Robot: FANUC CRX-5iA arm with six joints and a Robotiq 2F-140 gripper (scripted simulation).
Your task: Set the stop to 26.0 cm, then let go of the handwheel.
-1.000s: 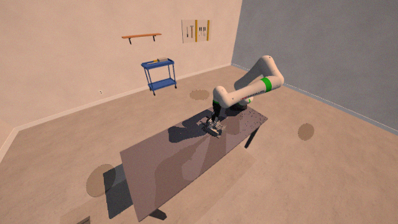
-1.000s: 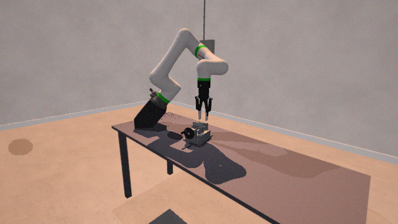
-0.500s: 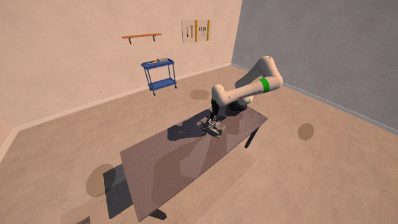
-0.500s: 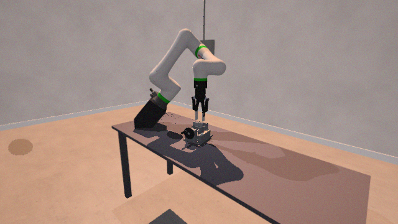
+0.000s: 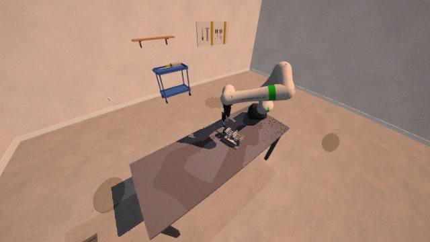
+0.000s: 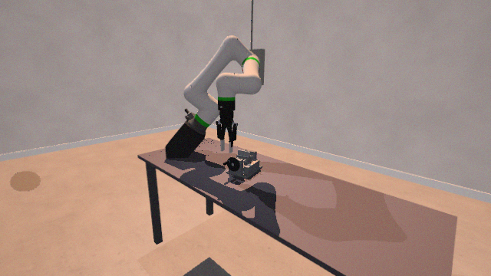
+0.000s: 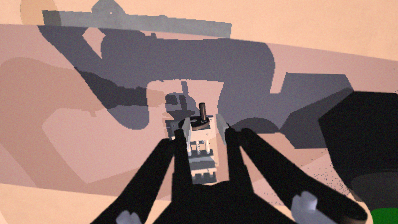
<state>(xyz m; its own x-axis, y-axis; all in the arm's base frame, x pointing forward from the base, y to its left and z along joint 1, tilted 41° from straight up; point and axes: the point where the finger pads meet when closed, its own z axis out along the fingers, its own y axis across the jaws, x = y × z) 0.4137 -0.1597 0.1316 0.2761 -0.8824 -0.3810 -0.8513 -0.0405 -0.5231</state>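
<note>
My gripper is now 10 cm above the handwheel and 1 cm to the right of it. Round my hand: grey stop fixture (15 cm to the left, 10 cm below, 1 cm behind).
</note>
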